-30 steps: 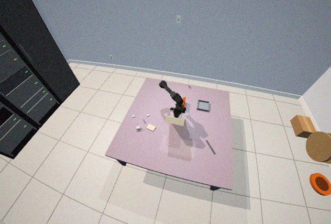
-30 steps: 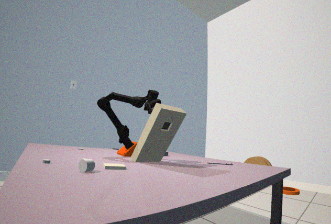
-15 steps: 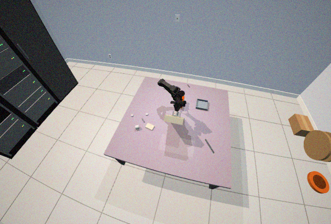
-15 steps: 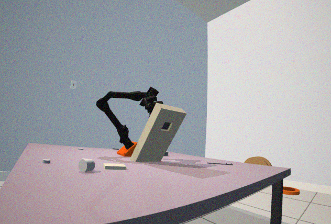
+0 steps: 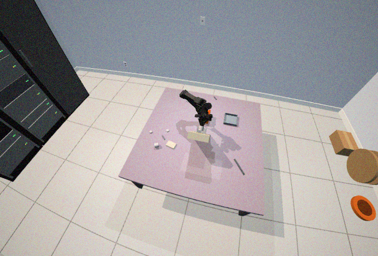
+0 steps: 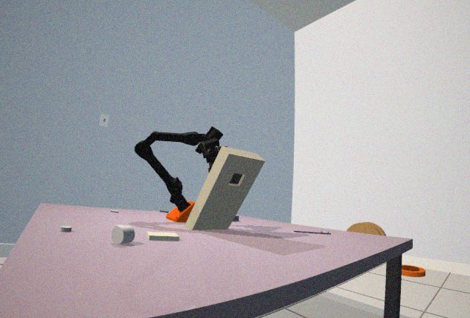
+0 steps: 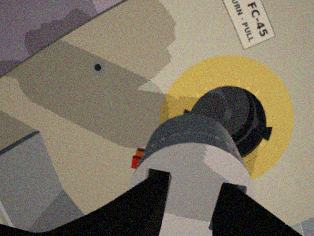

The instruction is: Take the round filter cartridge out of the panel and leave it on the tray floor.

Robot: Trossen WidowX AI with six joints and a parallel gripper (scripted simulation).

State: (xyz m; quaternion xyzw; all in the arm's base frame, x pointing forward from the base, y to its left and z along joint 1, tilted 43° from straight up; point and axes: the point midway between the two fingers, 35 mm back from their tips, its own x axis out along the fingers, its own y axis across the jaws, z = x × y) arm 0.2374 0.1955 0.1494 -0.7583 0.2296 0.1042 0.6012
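My gripper tip is now 10 mm short of the grey round filter cartridge and 10 mm above it. From my gripper tip the other things lie so: grey tray: 400 mm behind, 220 mm to the left, 250 mm below; flat beige block: 150 mm ahead, 260 mm to the right, 250 mm below; beige service panel: 30 mm ahead, 100 mm below.
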